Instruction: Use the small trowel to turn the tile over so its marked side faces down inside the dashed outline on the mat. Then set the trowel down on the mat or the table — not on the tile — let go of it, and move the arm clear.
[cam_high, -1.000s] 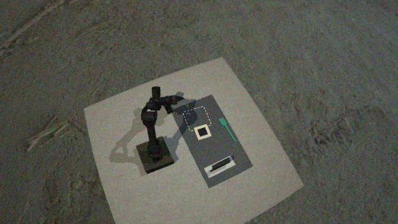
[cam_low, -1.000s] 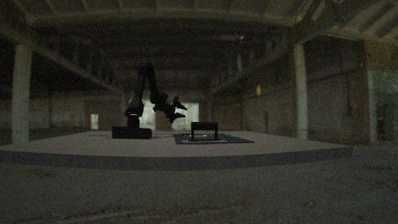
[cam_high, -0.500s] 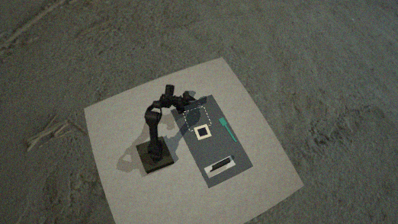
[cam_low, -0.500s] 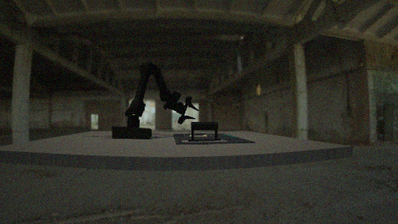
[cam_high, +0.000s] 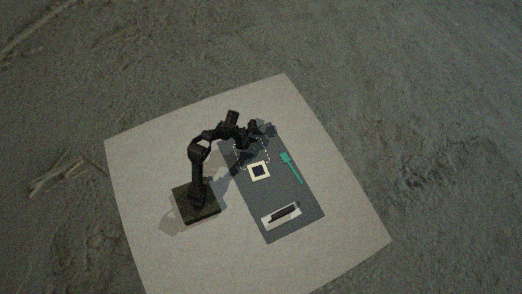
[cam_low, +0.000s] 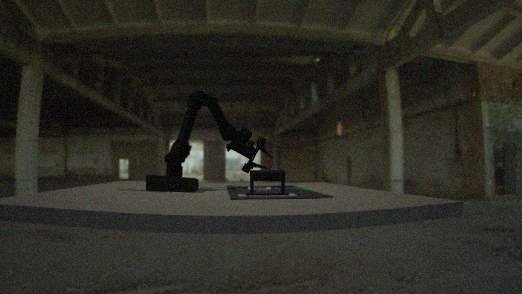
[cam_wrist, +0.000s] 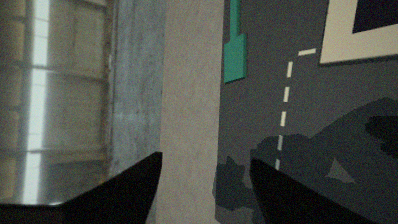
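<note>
My gripper tip is 180 mm to the left of the small green trowel, 110 mm above it and 80 mm short of it. From my gripper tip the other things lie so: tile: 110 mm to the right, 110 mm below, 80 mm behind; then dark grey mat: 180 mm to the right, 140 mm below, 60 mm behind.
</note>
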